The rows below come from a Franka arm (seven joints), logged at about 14 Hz.
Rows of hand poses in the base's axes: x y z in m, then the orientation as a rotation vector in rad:
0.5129 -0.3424 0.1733 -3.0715 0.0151 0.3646
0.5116 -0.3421 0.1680 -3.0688 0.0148 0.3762
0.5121 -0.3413 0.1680 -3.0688 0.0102 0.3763
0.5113 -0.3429 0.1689 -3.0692 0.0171 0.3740
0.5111 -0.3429 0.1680 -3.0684 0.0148 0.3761
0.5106 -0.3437 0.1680 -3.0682 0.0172 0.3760
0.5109 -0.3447 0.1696 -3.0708 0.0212 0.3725
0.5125 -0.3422 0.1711 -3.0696 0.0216 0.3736
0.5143 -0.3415 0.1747 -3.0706 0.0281 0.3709
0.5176 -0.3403 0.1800 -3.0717 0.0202 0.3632
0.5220 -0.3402 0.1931 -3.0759 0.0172 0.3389
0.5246 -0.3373 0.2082 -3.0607 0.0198 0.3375
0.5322 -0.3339 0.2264 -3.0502 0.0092 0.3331
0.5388 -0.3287 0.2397 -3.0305 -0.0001 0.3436
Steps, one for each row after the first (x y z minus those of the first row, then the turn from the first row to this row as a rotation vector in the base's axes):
-0.0013 0.0003 -0.0053 0.0014 0.0076 0.0002
-0.0008 0.0011 -0.0053 0.0017 0.0076 0.0032
-0.0016 -0.0005 -0.0044 0.0010 0.0062 -0.0013
-0.0018 -0.0005 -0.0053 0.0018 0.0076 0.0002
-0.0023 -0.0013 -0.0053 0.0018 0.0076 -0.0014
-0.0020 -0.0023 -0.0037 -0.0007 0.0052 -0.0038
-0.0004 0.0002 -0.0022 0.0003 0.0060 -0.0041
0.0014 0.0009 0.0014 -0.0009 0.0043 -0.0083
0.0047 0.0021 0.0067 -0.0005 -0.0008 -0.0033
0.0091 0.0022 0.0198 -0.0017 -0.0168 -0.0016
0.0117 0.0051 0.0349 0.0132 -0.0166 -0.0051
0.0193 0.0085 0.0531 0.0249 -0.0189 0.0004
0.0259 0.0137 0.0664 0.0440 -0.0109 0.0044

